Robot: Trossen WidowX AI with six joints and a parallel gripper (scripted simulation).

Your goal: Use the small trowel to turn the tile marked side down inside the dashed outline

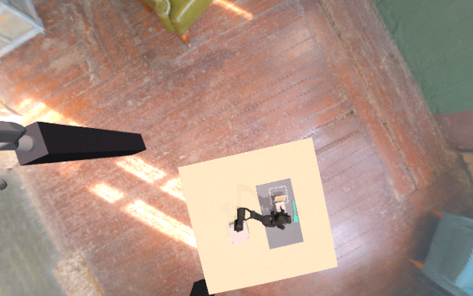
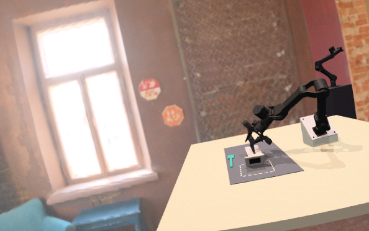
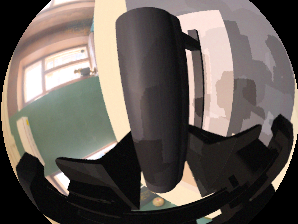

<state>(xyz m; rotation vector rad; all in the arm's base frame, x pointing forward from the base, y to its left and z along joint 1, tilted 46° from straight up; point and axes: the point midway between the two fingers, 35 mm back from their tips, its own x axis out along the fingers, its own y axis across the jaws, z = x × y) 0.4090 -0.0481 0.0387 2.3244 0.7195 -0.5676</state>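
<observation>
Right now my gripper tip is 120 mm above the grey mat, 50 mm to the left of it and 40 mm past it. Round my gripper tip: trowel: 20 mm behind, 10 mm to the left, 10 mm below; then teal t-shaped piece: 90 mm to the right, 90 mm below, 90 mm ahead; then cream tile: 110 mm to the left, 70 mm below.
</observation>
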